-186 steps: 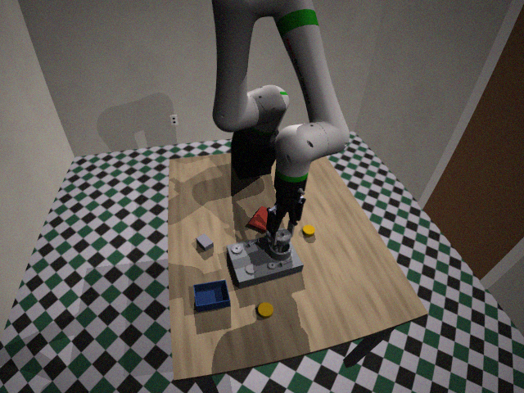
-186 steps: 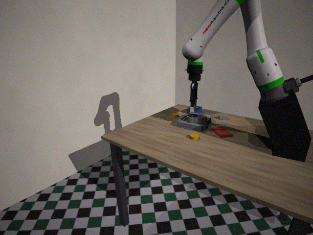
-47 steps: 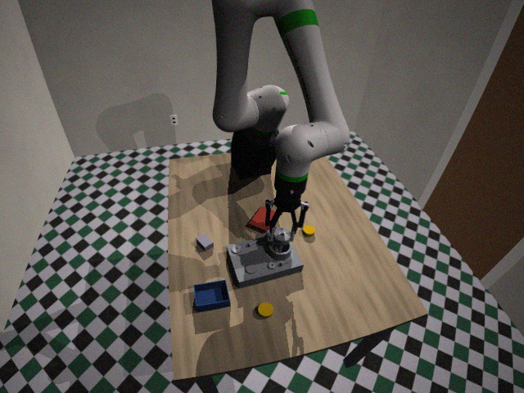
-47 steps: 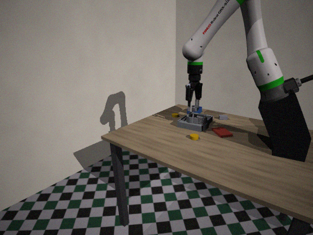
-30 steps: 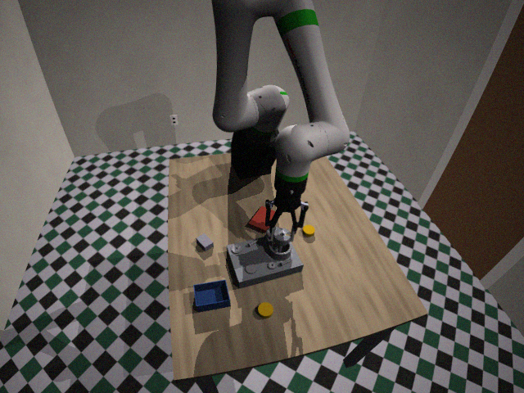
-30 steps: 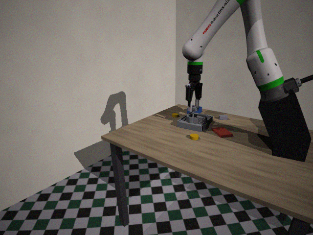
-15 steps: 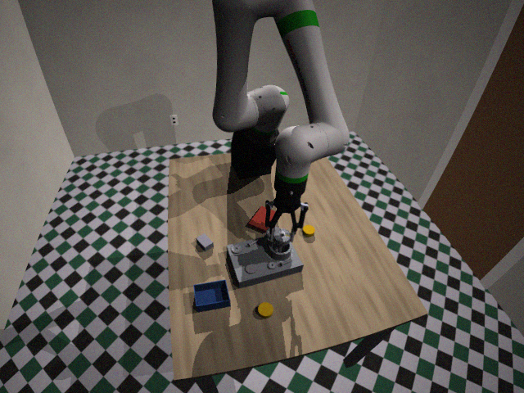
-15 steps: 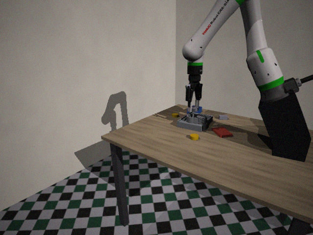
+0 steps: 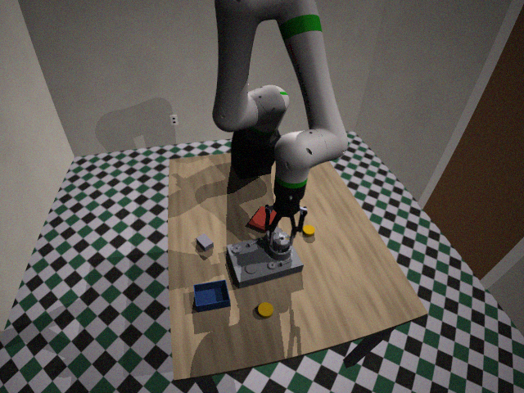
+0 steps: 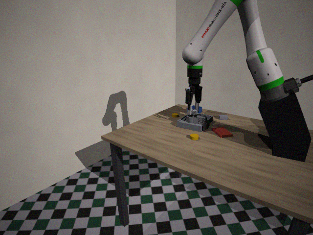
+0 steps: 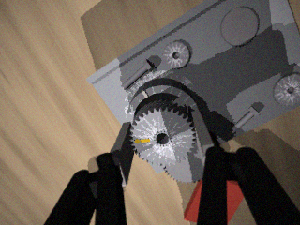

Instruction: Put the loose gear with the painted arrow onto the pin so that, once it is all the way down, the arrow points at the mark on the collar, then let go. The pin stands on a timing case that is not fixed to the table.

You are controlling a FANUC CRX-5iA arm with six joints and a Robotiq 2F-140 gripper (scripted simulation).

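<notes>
My hand is 2 cm above the gear. From my hand the other things lie so: small grey block: 16 cm behind, 24 cm to the right, 11 cm below; then red block: 20 cm behind, 3 cm to the left, 12 cm below; then grey bolt: 7 cm behind, 8 cm to the right, 8 cm below.
</notes>
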